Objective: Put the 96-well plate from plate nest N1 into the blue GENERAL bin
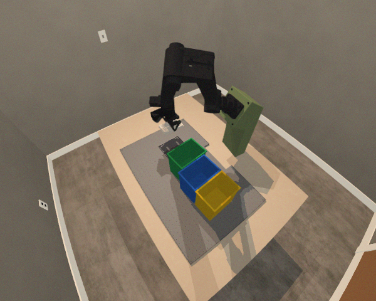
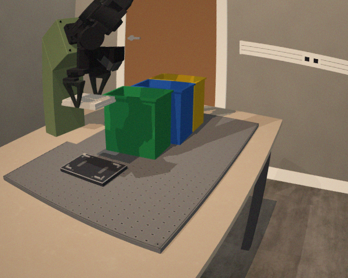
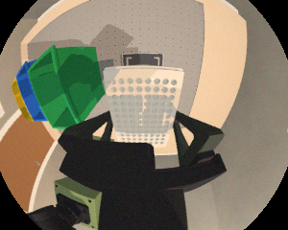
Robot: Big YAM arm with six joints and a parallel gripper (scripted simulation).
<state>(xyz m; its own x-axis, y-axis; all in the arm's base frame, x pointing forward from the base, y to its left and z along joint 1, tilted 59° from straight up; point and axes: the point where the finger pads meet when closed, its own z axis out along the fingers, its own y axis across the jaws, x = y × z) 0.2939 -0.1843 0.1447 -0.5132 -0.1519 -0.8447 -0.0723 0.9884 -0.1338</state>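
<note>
Now: the blue bin 340 mm to the left of my hand and 110 mm below it. Round my hand: black plate nest: 200 mm below; then white 96-well plate: right at my hand; then green bin: 210 mm to the left, 110 mm below.
</note>
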